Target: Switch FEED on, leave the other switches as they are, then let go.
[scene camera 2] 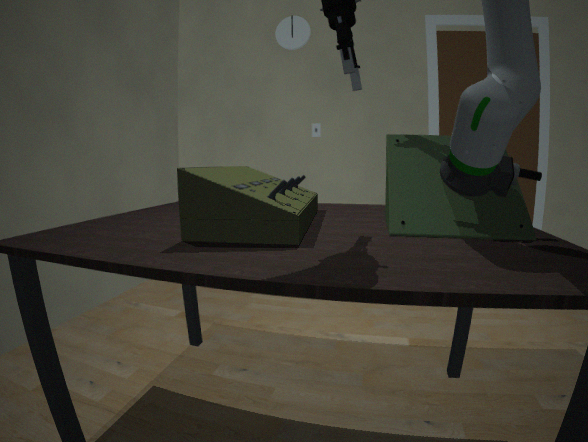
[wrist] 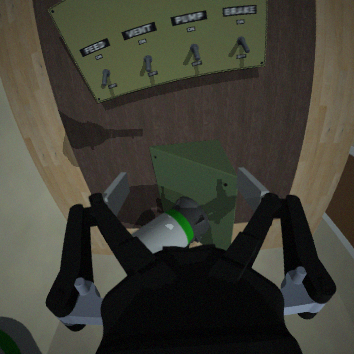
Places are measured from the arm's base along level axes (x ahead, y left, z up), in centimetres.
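Pixels of known places: gripper, fingertip midpoint: (scene camera 2: 353, 82) (wrist: 182, 179); arm's base at its link origin: (scene camera 2: 467, 174) (wrist: 192, 214).
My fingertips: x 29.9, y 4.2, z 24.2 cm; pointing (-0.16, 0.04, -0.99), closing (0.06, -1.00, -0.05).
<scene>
Ahead of a thing's pixels: the offset from my fingertips to its top centre. Level surfaces: height alone.
An olive switch panel (scene camera 2: 240, 220) (wrist: 115, 15) stands on the table. In the wrist view its levers run left to right: FEED {dx +12.7, dy +21.0, dz -25.6 cm} (wrist: 105, 77), VENT {dx +15.5, dy +9.4, dz -25.6 cm} (wrist: 148, 63), PUMP {dx +18.3, dy -2.3, dz -25.6 cm} (wrist: 195, 51) and BRAKE {dx +21.1, dy -13.9, dz -25.6 cm} (wrist: 243, 44). ON labels are above the levers and OFF labels are by the lower edge. In the scene view the levers lean alike towards the panel's low edge, the OFF side. My gripper (scene camera 2: 355, 81) (wrist: 182, 179) is open and empty. It hangs high above the table, to the right of the panel in the scene view, touching nothing.
A green box with a sloping face (scene camera 2: 415, 190) (wrist: 192, 172) stands on the dark table {dz -38.3 cm} (scene camera 2: 240, 267) (wrist: 200, 115). A grey arm part with a green ring (scene camera 2: 480, 135) (wrist: 167, 232) is close to it. A wall and a door (scene camera 2: 460, 65) are behind.
</scene>
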